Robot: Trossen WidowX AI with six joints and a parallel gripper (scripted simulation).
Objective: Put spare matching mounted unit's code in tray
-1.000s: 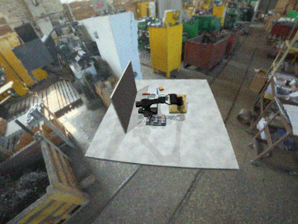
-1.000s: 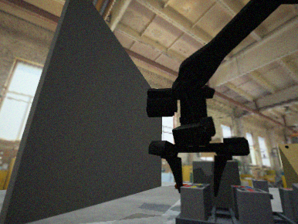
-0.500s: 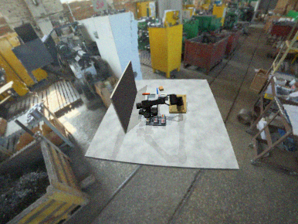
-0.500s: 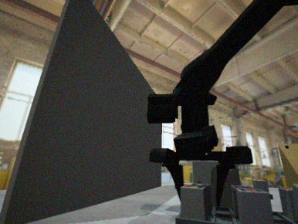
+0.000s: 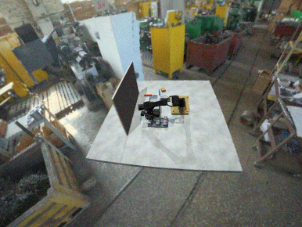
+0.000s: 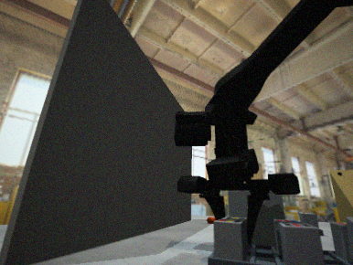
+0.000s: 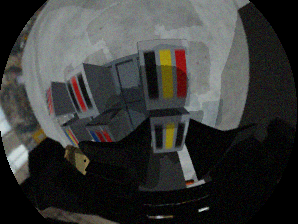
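The mounted unit lies 2 cm behind my gripper tip, 15 cm to the right of it and 3 cm above it. From my gripper tip the other things lie so: upright panel: 24 cm ahead, 13 cm to the right, 21 cm above; spare block: 2 cm above.
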